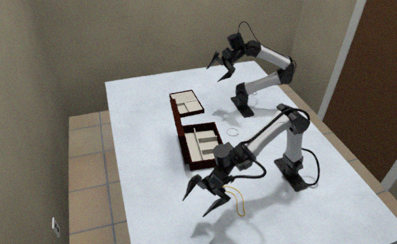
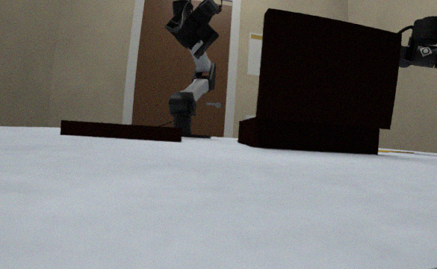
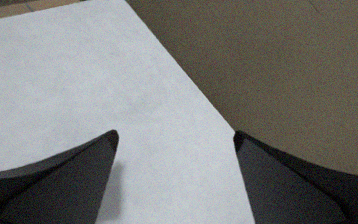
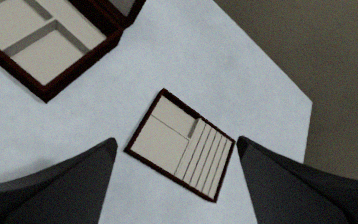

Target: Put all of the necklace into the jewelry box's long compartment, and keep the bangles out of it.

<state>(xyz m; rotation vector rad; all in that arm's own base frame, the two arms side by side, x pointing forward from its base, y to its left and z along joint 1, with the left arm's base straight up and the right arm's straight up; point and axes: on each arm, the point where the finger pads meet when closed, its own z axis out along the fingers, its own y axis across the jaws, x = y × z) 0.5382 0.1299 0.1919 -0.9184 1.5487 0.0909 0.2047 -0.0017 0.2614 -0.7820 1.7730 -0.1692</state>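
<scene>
Now: the jewelry box 17 cm behind my left hand, 44 cm to the right of it and 8 cm below it. Also, from my left hand: divided tray 22 cm behind, 81 cm to the right, 18 cm below.
</scene>
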